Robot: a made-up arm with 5 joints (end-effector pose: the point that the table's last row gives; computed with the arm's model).
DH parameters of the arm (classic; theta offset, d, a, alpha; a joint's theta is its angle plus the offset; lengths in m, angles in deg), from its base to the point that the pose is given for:
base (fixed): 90 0.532 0.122 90
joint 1: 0 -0.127 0.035 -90
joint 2: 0 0.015 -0.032 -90
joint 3: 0 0.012 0.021 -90
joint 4: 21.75 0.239 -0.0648 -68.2
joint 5: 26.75 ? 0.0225 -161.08
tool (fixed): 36.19 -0.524 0 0
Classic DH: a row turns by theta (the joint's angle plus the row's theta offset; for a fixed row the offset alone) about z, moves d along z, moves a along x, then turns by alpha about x.
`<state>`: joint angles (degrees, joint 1 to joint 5).
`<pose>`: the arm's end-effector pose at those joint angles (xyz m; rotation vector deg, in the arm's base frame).
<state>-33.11 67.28 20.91 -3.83 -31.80</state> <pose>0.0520 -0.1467 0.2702 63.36 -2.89 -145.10</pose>
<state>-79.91 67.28 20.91 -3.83 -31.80</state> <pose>0.0520 -0.2527 0.5487 42.91 -56.07 -122.81</pose>
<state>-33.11 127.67 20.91 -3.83 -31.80</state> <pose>0.0632 0.0333 0.1529 13.58 27.39 -109.58</pose>
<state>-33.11 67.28 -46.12 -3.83 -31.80</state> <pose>-0.3719 0.0392 0.2304 3.45 -24.05 158.57</pose>
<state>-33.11 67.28 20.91 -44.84 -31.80</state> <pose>0.0719 -0.1159 0.2523 21.78 2.54 -124.85</pose>
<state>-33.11 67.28 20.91 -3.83 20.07</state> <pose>-0.0455 -0.0418 0.2258 -39.36 -32.57 151.75</pose>
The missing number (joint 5, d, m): -0.4376
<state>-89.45 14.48 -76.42 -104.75 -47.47</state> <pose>-0.1328 0.0438 0.1135 16.86 42.39 -131.68</pose>
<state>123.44 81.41 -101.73 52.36 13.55</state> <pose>-0.4379 -0.0487 0.5793 -141.95 75.46 -60.20</pose>
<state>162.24 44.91 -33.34 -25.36 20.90</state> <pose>-0.2979 -0.0071 0.8094 -73.41 126.85 72.24</pose>
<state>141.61 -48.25 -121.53 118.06 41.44</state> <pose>0.0875 -0.0939 0.5720 -113.85 -96.28 -3.33</pose>
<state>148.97 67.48 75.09 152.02 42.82</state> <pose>0.1716 0.2248 0.4457 39.83 34.05 -106.67</pose>
